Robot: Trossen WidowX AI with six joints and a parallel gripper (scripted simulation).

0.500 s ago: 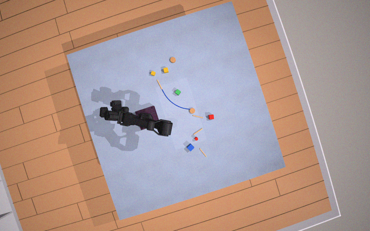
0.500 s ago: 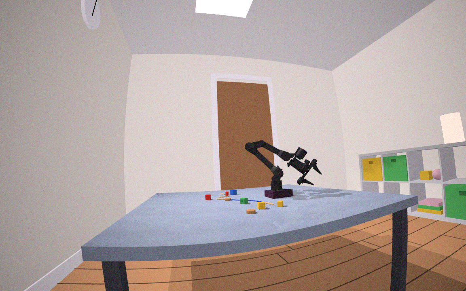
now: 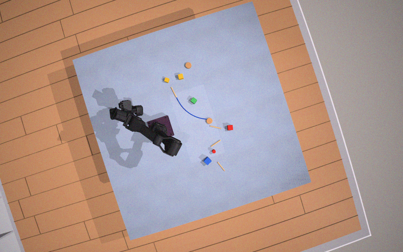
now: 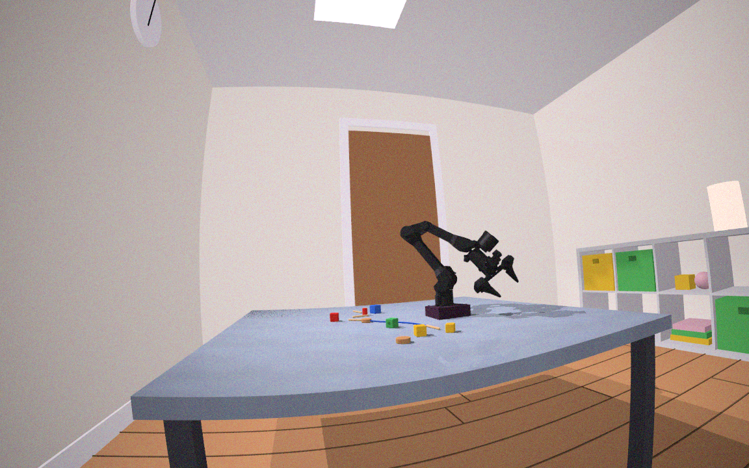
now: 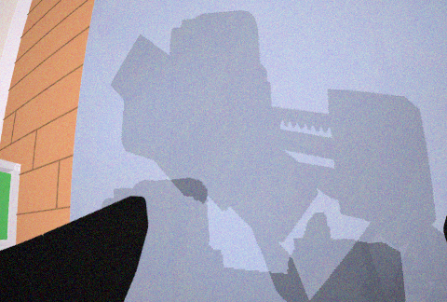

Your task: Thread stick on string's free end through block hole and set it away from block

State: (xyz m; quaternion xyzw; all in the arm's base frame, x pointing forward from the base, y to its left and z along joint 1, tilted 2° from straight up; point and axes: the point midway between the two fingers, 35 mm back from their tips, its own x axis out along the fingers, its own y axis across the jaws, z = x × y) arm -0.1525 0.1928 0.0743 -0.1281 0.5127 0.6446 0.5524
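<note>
The green block lies 430 mm ahead of my gripper tip, 100 mm to the right of it and 80 mm below it. From my gripper tip the other things lie so: blue cube 380 mm ahead, 500 mm to the right, 80 mm below; thin wooden stick 320 mm ahead, 10 mm to the right, 90 mm below; round wooden button 480 mm ahead, 260 mm to the right, 90 mm below.
</note>
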